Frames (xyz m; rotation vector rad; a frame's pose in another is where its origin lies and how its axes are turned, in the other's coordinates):
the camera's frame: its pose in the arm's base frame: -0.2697 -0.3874 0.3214 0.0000 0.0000 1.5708
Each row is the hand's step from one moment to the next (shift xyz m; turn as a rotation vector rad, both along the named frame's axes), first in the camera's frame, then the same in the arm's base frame.
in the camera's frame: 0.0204 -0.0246 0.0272 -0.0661 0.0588 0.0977
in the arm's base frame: 0.0246 0.0204 0.0272 -0.0588 -0.0661 0.0977
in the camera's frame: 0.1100 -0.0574 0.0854 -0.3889 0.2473 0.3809
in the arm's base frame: 0.0574 0.1100 0.0854 -0.2473 -0.3889 0.3809
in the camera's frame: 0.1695 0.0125 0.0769 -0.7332 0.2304 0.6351
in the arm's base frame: -0.0125 0.1695 0.0769 -0.2304 -0.7332 0.6351
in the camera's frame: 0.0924 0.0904 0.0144 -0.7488 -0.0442 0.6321
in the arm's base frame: -0.0904 0.0924 0.0144 0.0442 -0.7488 0.6321
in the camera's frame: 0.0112 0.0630 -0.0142 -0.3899 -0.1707 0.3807
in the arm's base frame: -0.0630 0.0112 -0.0142 0.1707 -0.3899 0.3807
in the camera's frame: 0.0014 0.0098 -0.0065 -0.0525 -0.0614 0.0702
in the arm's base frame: -0.0098 0.0014 -0.0065 0.0614 -0.0525 0.0702
